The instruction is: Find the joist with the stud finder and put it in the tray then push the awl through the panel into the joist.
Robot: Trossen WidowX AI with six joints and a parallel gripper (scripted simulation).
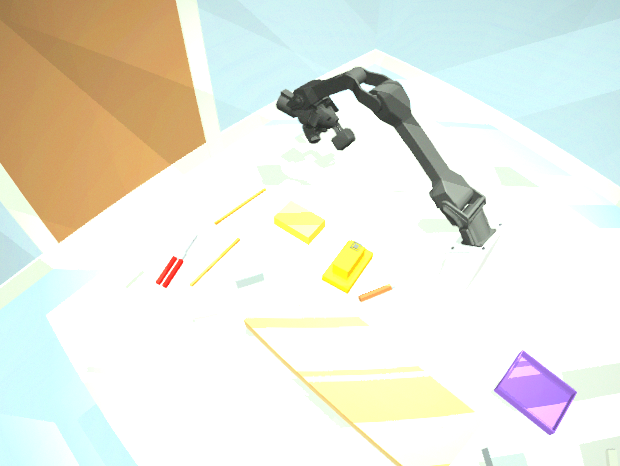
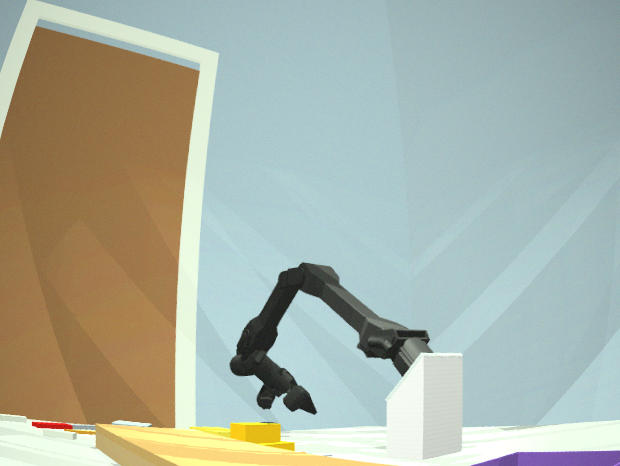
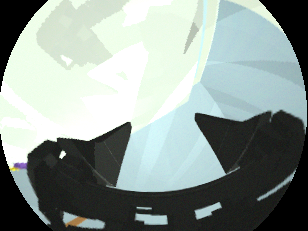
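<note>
My gripper tip is 31 cm short of the yellow block, 17 cm to the right of it and 6 cm above it. Round my gripper tip: purple tray 22 cm ahead, 87 cm to the left, 6 cm below; awl 28 cm ahead, 44 cm to the left, 7 cm below; yellow stud finder 29 cm ahead, 34 cm to the left, 3 cm below.
</note>
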